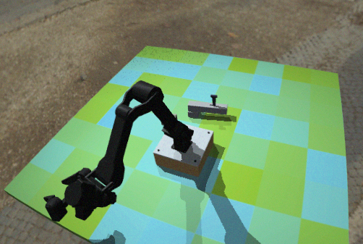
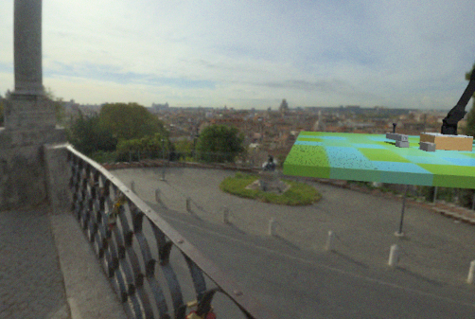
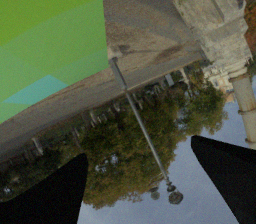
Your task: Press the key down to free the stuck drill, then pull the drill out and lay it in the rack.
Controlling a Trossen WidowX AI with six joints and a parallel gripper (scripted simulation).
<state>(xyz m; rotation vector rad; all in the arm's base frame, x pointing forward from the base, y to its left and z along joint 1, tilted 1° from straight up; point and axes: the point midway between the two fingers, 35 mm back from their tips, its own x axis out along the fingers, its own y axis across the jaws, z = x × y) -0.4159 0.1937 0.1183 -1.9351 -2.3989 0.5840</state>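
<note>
Right now my gripper tip is 700 mm short of the dark key, 240 mm to the left of it and 100 mm above it. Also, from my gripper tip: rack: 580 mm ahead, 70 mm to the right, 170 mm below; then grey holder block: 700 mm ahead, 210 mm to the right, 150 mm below; then drill: 690 mm ahead, 190 mm to the right, 140 mm below.
</note>
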